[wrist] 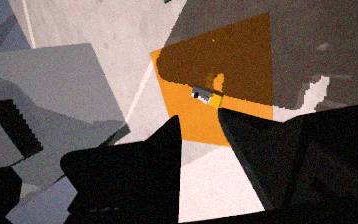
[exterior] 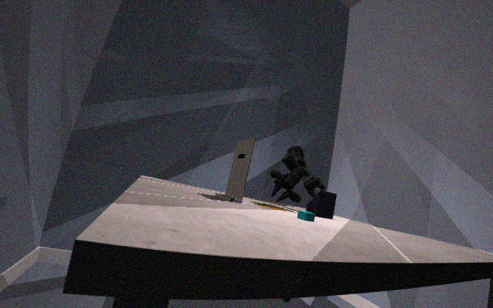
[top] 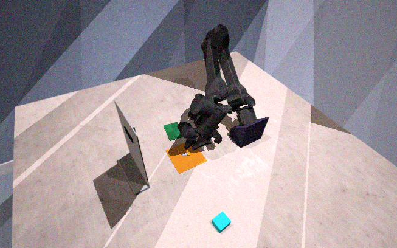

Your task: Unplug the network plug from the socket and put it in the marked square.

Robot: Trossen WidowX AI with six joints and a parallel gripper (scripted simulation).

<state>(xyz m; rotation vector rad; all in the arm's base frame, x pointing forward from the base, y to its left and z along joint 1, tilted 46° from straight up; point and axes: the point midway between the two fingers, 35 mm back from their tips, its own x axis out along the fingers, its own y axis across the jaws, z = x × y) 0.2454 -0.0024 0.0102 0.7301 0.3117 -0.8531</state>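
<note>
The network plug is 30 mm below my gripper tip, 10 mm to the right of it and 10 mm ahead of it. Also, from my gripper tip: grey panel (200 mm ahead, 80 mm above, 10 mm to the right); orange square (40 mm below, 10 mm ahead).
</note>
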